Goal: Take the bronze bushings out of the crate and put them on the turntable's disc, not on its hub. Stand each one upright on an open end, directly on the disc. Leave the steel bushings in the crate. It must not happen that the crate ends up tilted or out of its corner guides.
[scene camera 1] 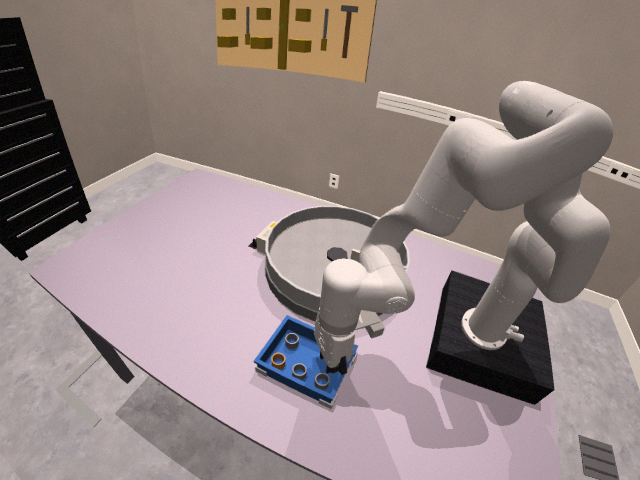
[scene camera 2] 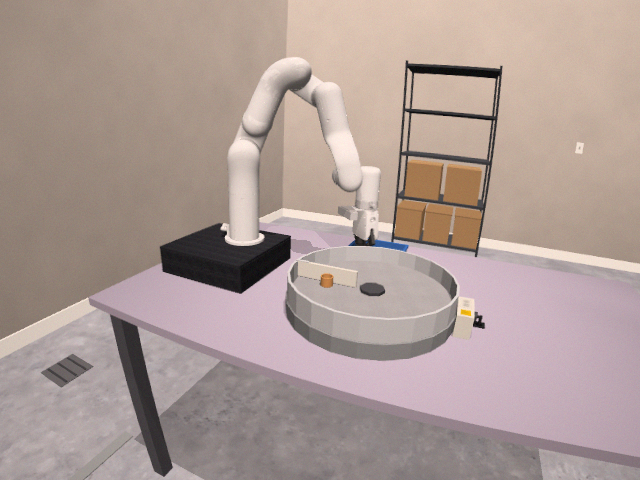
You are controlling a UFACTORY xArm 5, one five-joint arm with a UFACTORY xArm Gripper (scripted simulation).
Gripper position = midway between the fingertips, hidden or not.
my gripper: scene camera 1 329, 363; scene camera 2 361, 257
